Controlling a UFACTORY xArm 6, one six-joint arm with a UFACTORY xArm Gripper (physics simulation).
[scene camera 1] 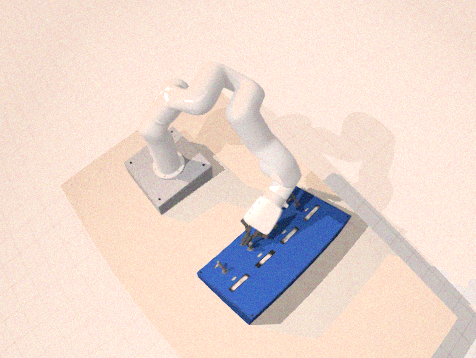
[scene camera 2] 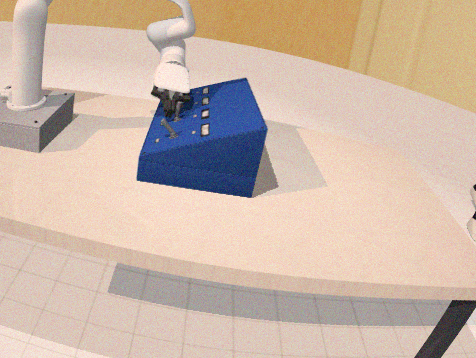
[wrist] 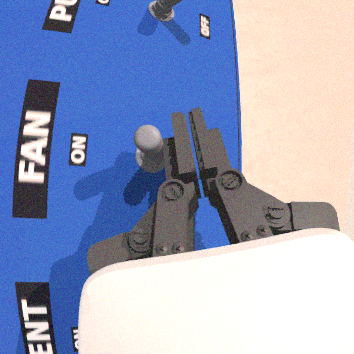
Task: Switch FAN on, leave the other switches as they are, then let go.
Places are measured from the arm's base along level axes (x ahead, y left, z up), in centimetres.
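Pixels of known places: gripper, fingertip midpoint: [scene camera 1: 243, 245] [scene camera 2: 169, 113] [wrist: 188, 127]; arm's base, link origin: [scene camera 1: 168, 165] [scene camera 2: 26, 103].
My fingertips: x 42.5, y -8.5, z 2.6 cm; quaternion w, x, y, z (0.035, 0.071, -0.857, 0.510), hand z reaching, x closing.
For each thing: its middle in the pictures, then the offset to it from my fingertips. "spot": a spot on its surface instead. Level surfaces: height alone.
- blue switch panel, body centre: [wrist: 68, 233] [scene camera 2: 202, 126] [scene camera 1: 276, 252] dx +10.0, dy +6.1, dz -4.6 cm
- FAN lever, body centre: [wrist: 152, 147] [scene camera 2: 178, 110] [scene camera 1: 250, 245] dx +2.1, dy +1.1, dz +0.8 cm
- PUMP lever, surface spot: [wrist: 162, 10] [scene camera 2: 173, 133] [scene camera 1: 226, 269] spot: dx +0.8, dy -10.1, dz -1.2 cm
- VENT label, body centre: [wrist: 38, 340] [scene camera 1: 289, 235] dx +10.5, dy +12.1, dz +0.9 cm
- table, surface height: dz -10.7 cm
The blue switch panel [scene camera 1: 295, 260] [scene camera 2: 225, 115] [wrist: 110, 65] has a row of grey levers. The FAN lever [scene camera 1: 251, 246] [scene camera 2: 178, 111] [wrist: 149, 141] stands roughly upright from the panel in the wrist view, between its ON label [wrist: 78, 149] and the gripper. Whether it has fully reached ON is hard to tell. My gripper [scene camera 1: 244, 243] [scene camera 2: 169, 116] [wrist: 188, 127] is shut and empty. Its fingers are low over the panel on the lever's OFF side, with one finger right beside the lever, touching or nearly so. The FAN OFF label is hidden behind the fingers.
The PUMP lever [scene camera 1: 221, 267] [scene camera 2: 169, 128] [wrist: 162, 10] leans toward its OFF label [wrist: 205, 26]. The VENT label [wrist: 35, 320] is partly visible beside the gripper body, which hides the VENT lever in the wrist view. Another lever [scene camera 1: 296, 201] stands beyond the gripper. The panel rests on the table [scene camera 2: 200, 225].
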